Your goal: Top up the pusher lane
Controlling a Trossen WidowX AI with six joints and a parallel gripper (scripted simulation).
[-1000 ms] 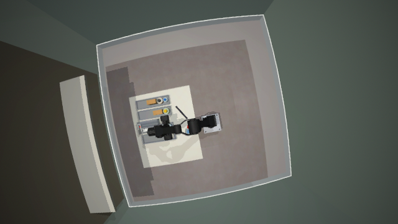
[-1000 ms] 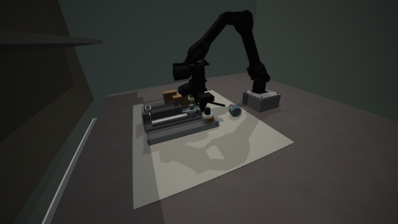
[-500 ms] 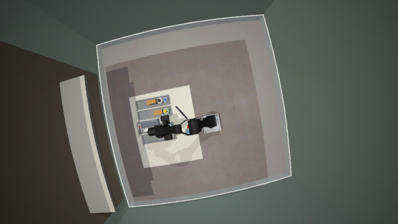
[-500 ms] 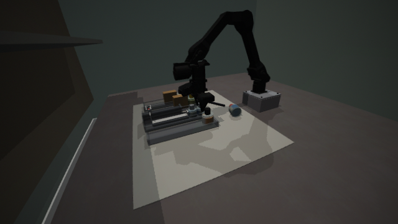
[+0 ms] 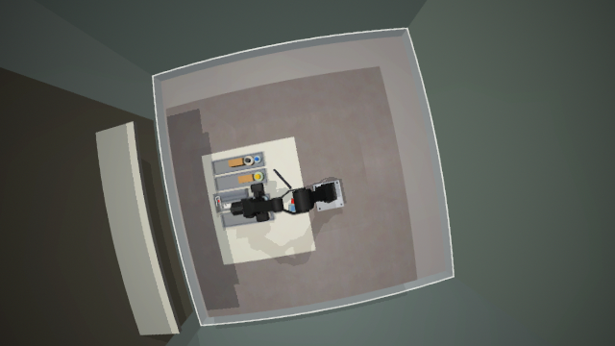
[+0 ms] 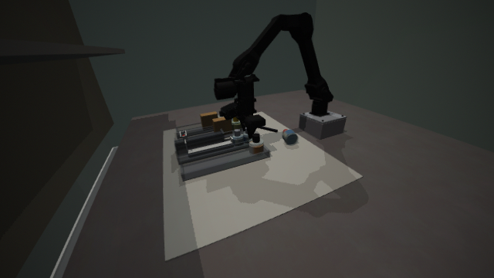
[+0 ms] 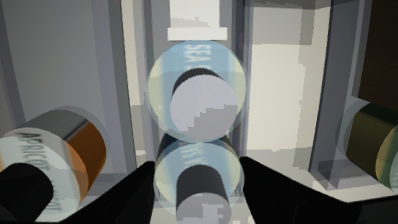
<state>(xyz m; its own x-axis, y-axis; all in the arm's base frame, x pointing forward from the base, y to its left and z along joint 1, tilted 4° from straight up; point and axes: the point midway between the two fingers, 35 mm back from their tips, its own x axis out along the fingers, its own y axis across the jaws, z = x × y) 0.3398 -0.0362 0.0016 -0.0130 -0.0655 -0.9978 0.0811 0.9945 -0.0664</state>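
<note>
My gripper tip is now 12 cm past the black rod, 8 cm to the left of it and 3 cm above it. From my gripper tip the other things lie so: white pusher plate (15 cm ahead, 4 cm to the right, 1 cm above).
</note>
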